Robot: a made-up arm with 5 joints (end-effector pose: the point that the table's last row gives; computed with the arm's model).
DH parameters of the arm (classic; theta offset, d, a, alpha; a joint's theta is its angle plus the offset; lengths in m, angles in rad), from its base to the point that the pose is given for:
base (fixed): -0.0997 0 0.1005 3.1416
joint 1: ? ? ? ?
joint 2: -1.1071 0 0.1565 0
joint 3: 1.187 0 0.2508 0
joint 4: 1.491 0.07 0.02 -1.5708
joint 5: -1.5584 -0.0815 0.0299 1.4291
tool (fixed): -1.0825 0.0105 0 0
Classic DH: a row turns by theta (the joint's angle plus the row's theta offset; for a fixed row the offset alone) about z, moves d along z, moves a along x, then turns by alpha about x.
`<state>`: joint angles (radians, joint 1 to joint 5).
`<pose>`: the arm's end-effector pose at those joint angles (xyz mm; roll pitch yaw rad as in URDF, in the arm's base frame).
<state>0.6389 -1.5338 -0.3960 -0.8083 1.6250</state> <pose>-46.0 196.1 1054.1 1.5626 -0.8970 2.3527</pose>
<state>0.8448 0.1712 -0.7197 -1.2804 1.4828</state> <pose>403.2 -227.1 989.2 -2.1799 -1.2953 -0.2169</pose>
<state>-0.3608 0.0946 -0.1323 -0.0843 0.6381</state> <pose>473.1 237.7 762.3 -0.6965 0.0772 0.8278</pose>
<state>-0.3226 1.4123 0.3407 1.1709 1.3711</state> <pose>87.9 76.4 399.8 1.7254 -0.2410 -3.0368</pose>
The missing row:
joint 1: -0.0997 -0.66 0.02 1.5708
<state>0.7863 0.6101 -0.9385 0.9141 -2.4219</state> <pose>456.0 -308.9 745.6 2.1667 0.3040 -1.2565</pose>
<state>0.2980 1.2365 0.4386 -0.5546 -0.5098</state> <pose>286.6 28.2 322.7 0.8504 0.6972 0.1802</pose>
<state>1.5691 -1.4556 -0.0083 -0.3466 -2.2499</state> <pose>143.2 70.6 1070.5 -1.5579 -0.8949 2.2417</pose>
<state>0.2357 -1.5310 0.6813 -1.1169 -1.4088</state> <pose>136.3 48.1 979.6 -1.8241 -0.6691 2.9587</pose>
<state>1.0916 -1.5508 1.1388 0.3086 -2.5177</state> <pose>227.2 -168.5 812.3 2.5628 -0.2709 -1.5792</pose>
